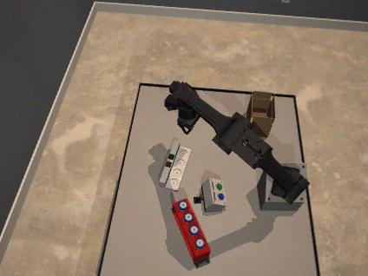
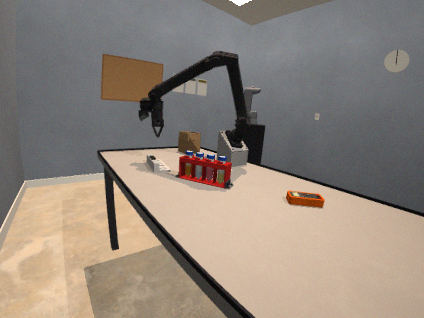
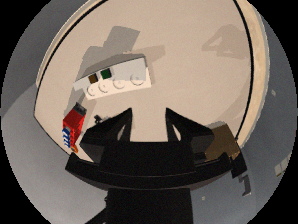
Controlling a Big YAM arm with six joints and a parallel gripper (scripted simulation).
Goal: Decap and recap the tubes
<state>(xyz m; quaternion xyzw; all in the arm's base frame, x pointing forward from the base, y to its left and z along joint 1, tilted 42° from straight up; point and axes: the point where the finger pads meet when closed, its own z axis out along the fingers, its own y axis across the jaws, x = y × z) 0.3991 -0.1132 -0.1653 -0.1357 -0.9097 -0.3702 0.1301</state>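
Right now my hand is 2 cm past the blue tube cap, 34 cm to the right of it and 4 cm above it. Round my hand: green key: 16 cm behind, 21 cm to the left, 8 cm below; then key housing: 15 cm behind, 23 cm to the left, 10 cm below; then blue key: 17 cm behind, 25 cm to the left, 8 cm below.
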